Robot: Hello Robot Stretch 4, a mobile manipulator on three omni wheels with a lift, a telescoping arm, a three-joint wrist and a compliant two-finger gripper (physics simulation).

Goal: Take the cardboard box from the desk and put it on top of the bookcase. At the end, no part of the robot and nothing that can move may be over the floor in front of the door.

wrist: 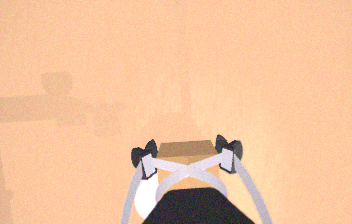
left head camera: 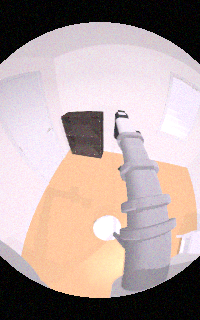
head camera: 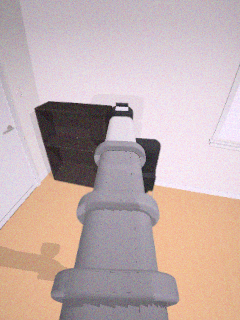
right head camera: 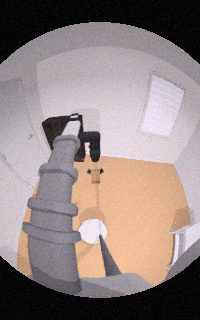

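Where they show: gripper, fingertip midpoint: (wrist: 186, 149) (right head camera: 94, 173); robot's base, link origin: (left head camera: 106, 226) (right head camera: 92, 230).
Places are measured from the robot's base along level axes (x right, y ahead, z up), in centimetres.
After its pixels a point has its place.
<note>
The brown cardboard box (right head camera: 95, 178) {z 102.8, x 8.8, y 38.9 cm} (wrist: 186, 149) {z 101.4, x 8.8, y 46.8 cm} is between the two dark fingertips of my gripper (right head camera: 95, 171) {z 98.7, x 8.8, y 46.1 cm} (wrist: 186, 149) {z 98.7, x 8.8, y 46.1 cm}, which is shut on it. In the wrist view floor shows around the box. The dark two-shelf bookcase (head camera: 80, 105) {z 103.2, x -45.0, y 174.3 cm} (left head camera: 85, 113) {z 103.3, x -41.3, y 162.6 cm} (right head camera: 52, 119) {z 103.2, x -67.5, y 166.8 cm} stands against the far wall near the corner. My extended arm and wrist cover its right part in the head view. In the right head view the box appears to the right of and lower than the bookcase; their distance apart is unclear. The desk cannot be made out.
The door (head camera: 10, 155) {z 62.4, x -117.0, y 131.8 cm} (left head camera: 30, 110) {z 139.8, x -119.7, y 119.0 cm} (right head camera: 12, 120) {z 136.0, x -119.9, y 118.3 cm} is in the wall left of the bookcase. A window (left head camera: 180, 105) {z 150.1, x 135.2, y 147.1 cm} (right head camera: 162, 105) {z 145.9, x 139.4, y 146.2 cm} is to the right. Part of a white table (right head camera: 192, 240) shows at lower right. A round white disc (left head camera: 107, 228) {z 18.7, x 0.8, y -1.1 cm} (right head camera: 90, 232) {z 18.7, x -2.7, y -2.4 cm} (wrist: 145, 197) {z 18.7, x -14.2, y 2.4 cm} shows low down.
</note>
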